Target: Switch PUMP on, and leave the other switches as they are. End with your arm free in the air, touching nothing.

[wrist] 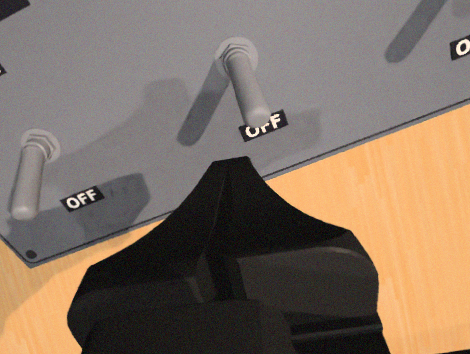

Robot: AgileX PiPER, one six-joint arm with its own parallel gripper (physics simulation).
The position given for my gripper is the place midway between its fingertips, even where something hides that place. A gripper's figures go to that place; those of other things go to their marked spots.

Scene:
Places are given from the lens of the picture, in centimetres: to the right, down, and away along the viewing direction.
my gripper (pixel 234 182): 0, 0, 13
grey switch panel (pixel 130 111): -6, -4, 19

